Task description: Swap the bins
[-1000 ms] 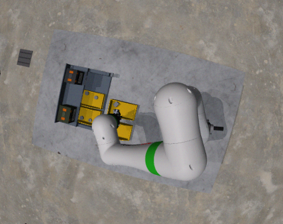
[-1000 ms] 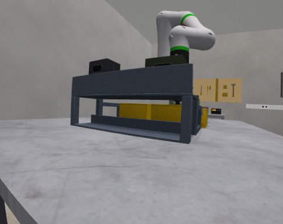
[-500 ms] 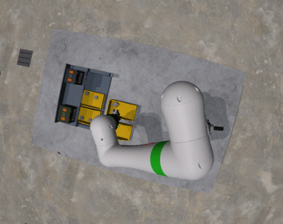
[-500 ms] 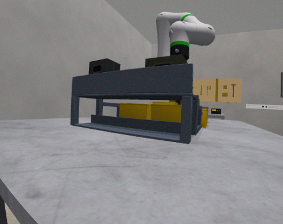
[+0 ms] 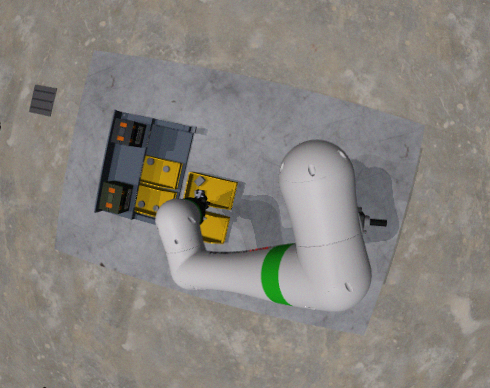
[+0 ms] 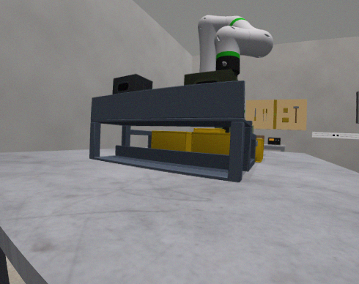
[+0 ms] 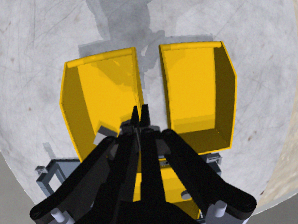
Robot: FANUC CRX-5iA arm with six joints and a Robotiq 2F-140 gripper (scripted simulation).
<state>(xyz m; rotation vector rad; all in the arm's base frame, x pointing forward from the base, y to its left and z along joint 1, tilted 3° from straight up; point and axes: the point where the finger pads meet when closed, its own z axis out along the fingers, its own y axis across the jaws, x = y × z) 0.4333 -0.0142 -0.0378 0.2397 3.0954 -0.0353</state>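
My gripper is now 8 cm to the left of the grey part, 6 cm above it and 3 cm short of it. From my hand the other things lie so: dark shelf 23 cm ahead, 10 cm to the right, 4 cm below; black box 28 cm ahead, 23 cm to the right, 6 cm above.
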